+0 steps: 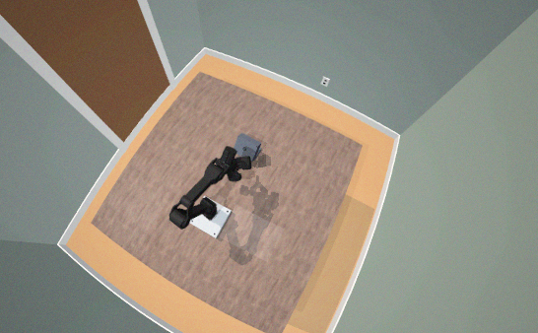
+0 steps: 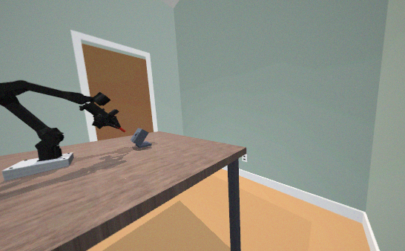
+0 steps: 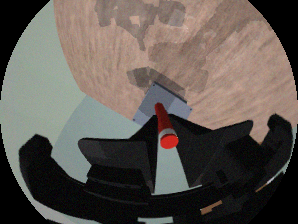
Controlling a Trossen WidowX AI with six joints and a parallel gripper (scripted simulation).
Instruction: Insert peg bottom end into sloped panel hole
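My gripper tip is 110 mm short of the sloped panel, 50 mm to the right of it and 80 mm above it. Also, from my gripper tip: red peg (10 mm behind, 10 mm above).
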